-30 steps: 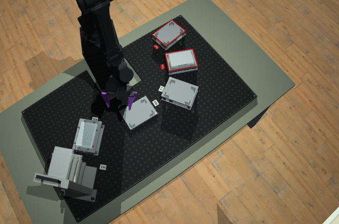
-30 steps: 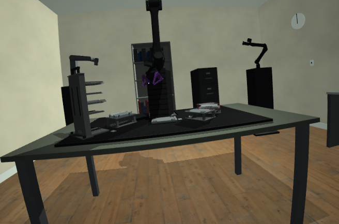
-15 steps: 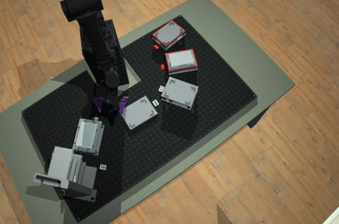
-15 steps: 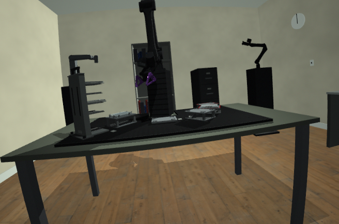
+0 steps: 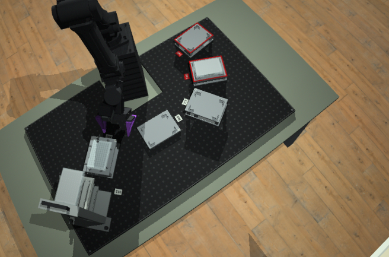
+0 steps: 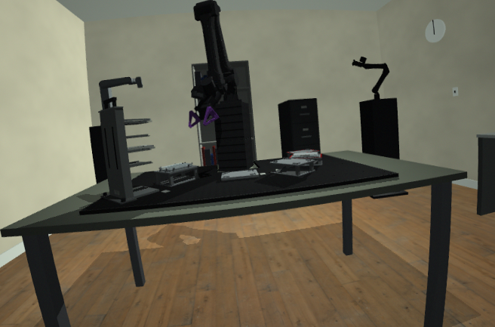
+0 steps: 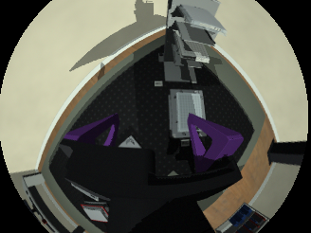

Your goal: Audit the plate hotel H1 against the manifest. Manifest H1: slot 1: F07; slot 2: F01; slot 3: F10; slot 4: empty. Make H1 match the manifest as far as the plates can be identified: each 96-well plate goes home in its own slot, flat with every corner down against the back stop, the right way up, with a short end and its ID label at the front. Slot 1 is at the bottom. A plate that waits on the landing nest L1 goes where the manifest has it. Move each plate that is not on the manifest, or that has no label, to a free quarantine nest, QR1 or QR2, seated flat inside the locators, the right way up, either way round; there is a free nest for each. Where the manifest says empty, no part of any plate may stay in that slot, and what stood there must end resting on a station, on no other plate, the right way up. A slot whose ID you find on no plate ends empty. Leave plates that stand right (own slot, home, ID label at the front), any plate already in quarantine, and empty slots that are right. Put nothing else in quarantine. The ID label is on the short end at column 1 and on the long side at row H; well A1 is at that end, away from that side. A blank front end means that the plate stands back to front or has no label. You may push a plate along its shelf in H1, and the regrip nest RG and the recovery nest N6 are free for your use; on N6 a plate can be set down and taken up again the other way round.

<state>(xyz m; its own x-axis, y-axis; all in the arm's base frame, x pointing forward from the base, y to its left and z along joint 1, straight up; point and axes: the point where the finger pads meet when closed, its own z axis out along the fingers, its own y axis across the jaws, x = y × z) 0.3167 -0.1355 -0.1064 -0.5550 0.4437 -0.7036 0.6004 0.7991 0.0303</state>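
Right now my hand is 30 mm past the regrip nest RG, 120 mm to the left of it and 190 mm above it. Also, from my hand: plate hotel H1: 190 mm ahead, 280 mm to the right, 80 mm below; then recovery nest N6: 30 mm behind, 160 mm to the left, 240 mm below; then grey 96-well plate: 120 mm ahead, 230 mm to the right, 30 mm above.
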